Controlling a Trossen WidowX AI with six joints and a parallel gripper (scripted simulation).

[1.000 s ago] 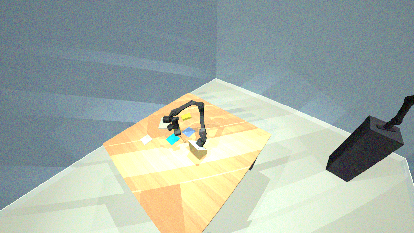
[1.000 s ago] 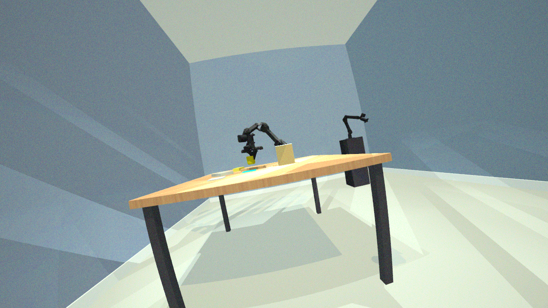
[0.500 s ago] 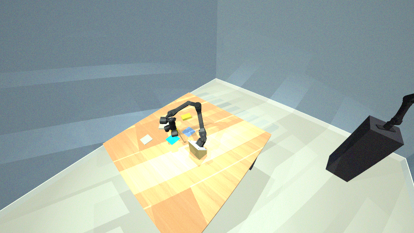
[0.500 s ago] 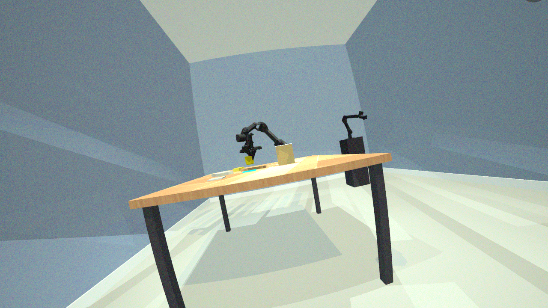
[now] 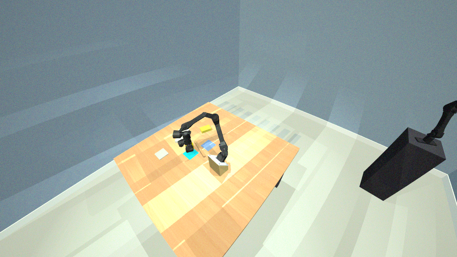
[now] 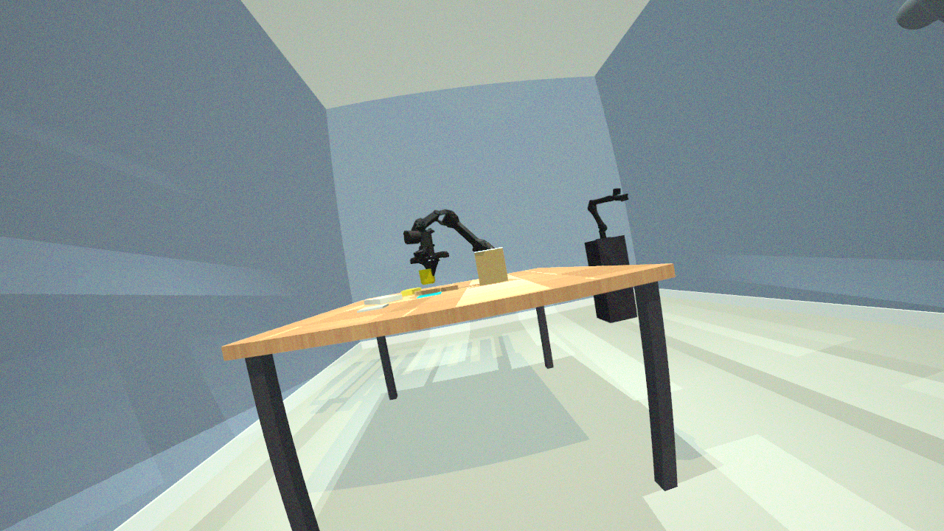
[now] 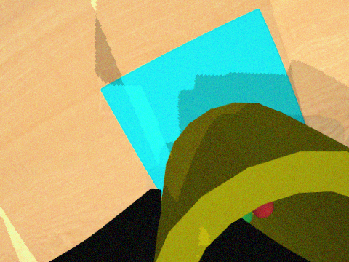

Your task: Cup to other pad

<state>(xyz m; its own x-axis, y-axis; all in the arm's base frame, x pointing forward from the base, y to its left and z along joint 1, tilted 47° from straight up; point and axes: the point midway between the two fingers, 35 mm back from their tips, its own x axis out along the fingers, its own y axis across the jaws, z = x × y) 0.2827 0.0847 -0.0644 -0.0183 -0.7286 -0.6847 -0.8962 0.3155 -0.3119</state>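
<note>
Now: the cyan pad 30 mm ahead of my gripper tip, 10 mm to the right of it and 90 mm below it. From my gripper tip the other things lie so: yellow cup (20 mm ahead, 10 mm to the right); green marble (20 mm ahead, 30 mm to the right, 20 mm below); red marble (30 mm ahead, 30 mm to the right, 20 mm below).
</note>
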